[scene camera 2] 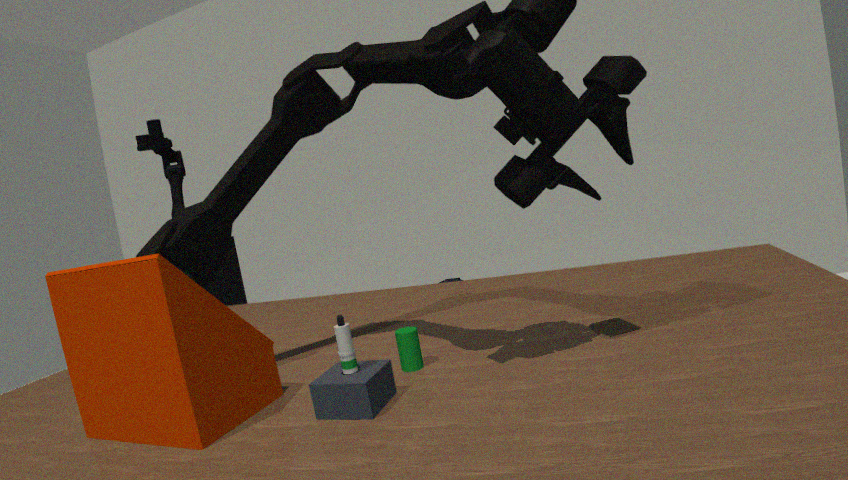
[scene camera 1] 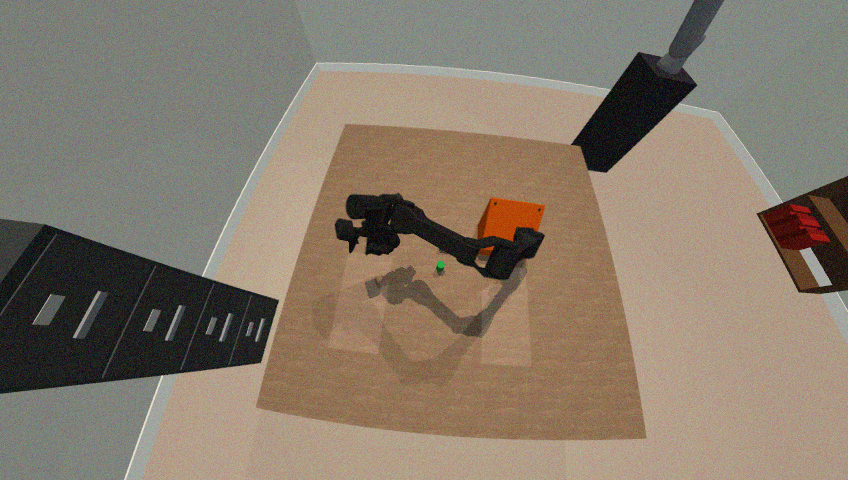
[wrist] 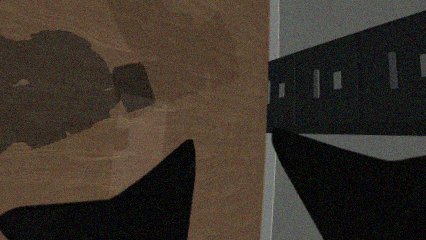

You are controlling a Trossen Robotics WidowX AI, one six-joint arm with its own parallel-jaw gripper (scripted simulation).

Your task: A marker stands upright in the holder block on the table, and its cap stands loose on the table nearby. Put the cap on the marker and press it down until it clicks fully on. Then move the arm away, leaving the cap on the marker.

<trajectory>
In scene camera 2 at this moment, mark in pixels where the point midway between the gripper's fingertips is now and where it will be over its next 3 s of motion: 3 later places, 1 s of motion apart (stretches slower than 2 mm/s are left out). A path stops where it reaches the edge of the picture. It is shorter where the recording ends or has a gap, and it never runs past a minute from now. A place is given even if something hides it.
My gripper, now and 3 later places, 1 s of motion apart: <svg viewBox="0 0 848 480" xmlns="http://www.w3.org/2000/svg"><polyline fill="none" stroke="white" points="614,181 412,276 405,323 412,355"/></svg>
</trajectory>
